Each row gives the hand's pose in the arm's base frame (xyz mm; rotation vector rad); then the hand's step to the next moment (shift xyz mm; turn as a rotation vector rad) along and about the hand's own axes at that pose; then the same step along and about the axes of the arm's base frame.
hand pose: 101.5 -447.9 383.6 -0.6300 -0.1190 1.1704
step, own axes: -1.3 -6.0 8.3 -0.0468 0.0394 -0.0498
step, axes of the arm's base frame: 1.0 0.7 10.2 -0.0312 -0.0518 -0.0507
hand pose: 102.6 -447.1 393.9 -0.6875 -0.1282 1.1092
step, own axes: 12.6 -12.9 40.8 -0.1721 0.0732 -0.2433
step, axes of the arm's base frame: -1.4 25.5 36.5 -0.0332 -0.2363 -0.1930
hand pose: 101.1 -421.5 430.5 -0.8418 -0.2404 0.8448
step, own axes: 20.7 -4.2 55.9 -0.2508 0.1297 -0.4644
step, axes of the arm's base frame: -11.9 45.0 37.4 -0.0065 -0.3972 -0.3709
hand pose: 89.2 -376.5 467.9 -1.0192 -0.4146 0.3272
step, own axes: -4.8 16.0 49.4 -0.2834 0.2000 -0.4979
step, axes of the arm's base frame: -29.0 42.6 7.8 -0.0239 -0.4027 -0.4533
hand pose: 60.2 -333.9 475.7 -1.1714 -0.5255 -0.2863
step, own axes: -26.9 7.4 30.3 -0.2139 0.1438 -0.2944
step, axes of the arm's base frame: -26.5 29.3 -11.5 -0.0411 -0.2311 -0.3130
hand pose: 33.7 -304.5 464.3 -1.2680 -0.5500 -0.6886
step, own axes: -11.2 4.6 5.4 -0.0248 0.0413 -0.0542
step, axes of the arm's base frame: -4.3 7.8 -9.9 0.0132 -0.0427 -0.0571
